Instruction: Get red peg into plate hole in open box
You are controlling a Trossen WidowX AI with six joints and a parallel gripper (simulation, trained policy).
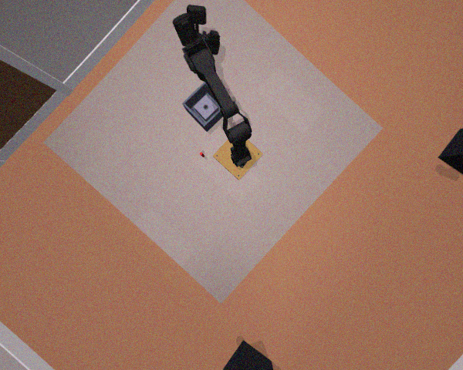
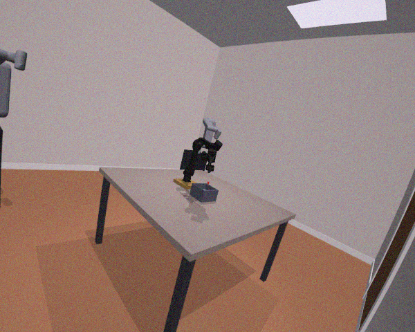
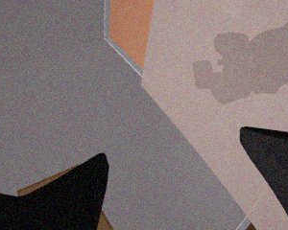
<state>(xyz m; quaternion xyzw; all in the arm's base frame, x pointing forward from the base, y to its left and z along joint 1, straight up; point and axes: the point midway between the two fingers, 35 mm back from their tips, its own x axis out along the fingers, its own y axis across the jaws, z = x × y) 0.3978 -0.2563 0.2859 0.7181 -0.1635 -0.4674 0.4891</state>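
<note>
Now: the red peg 380 mm to the left of my gripper tip, 260 mm below it and 230 mm behind it. Round my gripper tip: box: 270 mm below, 170 mm to the left, 110 mm behind.
</note>
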